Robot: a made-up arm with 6 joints. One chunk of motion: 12 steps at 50 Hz.
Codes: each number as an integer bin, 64 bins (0 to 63) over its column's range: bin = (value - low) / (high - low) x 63, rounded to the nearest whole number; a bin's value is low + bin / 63 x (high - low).
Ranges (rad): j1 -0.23..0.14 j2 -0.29..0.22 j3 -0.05..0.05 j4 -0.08..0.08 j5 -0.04..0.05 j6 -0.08..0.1
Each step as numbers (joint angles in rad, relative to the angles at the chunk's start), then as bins.
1 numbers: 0.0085 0.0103 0.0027 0.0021 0.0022 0.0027
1 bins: 41 37 33 32 30 29
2 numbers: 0.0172 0.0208 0.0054 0.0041 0.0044 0.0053
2 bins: 42 38 35 33 31 30
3 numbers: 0.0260 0.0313 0.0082 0.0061 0.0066 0.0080
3 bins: 44 40 37 34 33 31
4 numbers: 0.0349 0.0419 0.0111 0.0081 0.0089 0.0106
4 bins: 45 41 38 35 34 32
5 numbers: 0.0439 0.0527 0.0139 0.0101 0.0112 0.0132
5 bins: 47 42 40 35 36 33
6 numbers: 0.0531 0.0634 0.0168 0.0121 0.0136 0.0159
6 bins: 48 44 42 36 38 34
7 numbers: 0.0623 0.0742 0.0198 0.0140 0.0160 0.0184
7 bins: 50 45 44 37 39 34
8 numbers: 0.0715 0.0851 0.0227 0.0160 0.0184 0.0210
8 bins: 51 46 46 38 41 35
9 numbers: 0.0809 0.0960 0.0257 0.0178 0.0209 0.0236
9 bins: 53 48 48 39 43 36
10 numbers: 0.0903 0.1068 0.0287 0.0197 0.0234 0.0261
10 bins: 55 49 50 39 44 37
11 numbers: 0.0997 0.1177 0.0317 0.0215 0.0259 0.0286
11 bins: 56 50 51 40 46 38
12 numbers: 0.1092 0.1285 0.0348 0.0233 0.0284 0.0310
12 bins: 58 52 53 41 48 39
